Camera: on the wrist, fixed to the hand. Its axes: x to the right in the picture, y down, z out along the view.
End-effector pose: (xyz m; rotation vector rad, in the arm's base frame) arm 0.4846 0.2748 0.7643 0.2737 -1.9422 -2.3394
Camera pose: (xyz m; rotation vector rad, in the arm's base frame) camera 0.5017 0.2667 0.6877 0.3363 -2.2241 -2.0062
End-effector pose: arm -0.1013 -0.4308 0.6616 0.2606 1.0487 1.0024
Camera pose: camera -0.0806 -0.4856 0.6088 0.4766 1.2520 0.8925
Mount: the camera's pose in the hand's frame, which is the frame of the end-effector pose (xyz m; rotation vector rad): -0.0091 -0.0744 -0.0246 0.2826 0.0674 0.0291
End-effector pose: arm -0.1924 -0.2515 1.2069 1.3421 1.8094 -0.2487
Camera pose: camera -0.2682 -0.2732 1.2056 1.5872 1.8598 -0.4624
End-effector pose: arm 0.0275 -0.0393 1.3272 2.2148 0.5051 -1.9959
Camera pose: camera 0.0261 0.0365 1.3492 -2.3159 -0.1947 1.9905
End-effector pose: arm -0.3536 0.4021 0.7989 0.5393 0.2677 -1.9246
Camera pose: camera -0.4124 0.4501 0.7774 0.7911 0.0291 -1.9297
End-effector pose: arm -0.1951 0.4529 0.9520 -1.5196 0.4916 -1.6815
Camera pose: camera -0.2411 0.4994 0.9961 -1.2494 0.2943 -1.7036
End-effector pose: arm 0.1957 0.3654 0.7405 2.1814 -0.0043 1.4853
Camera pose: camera 0.1909 0.4380 0.7100 2.3561 0.2096 1.6606
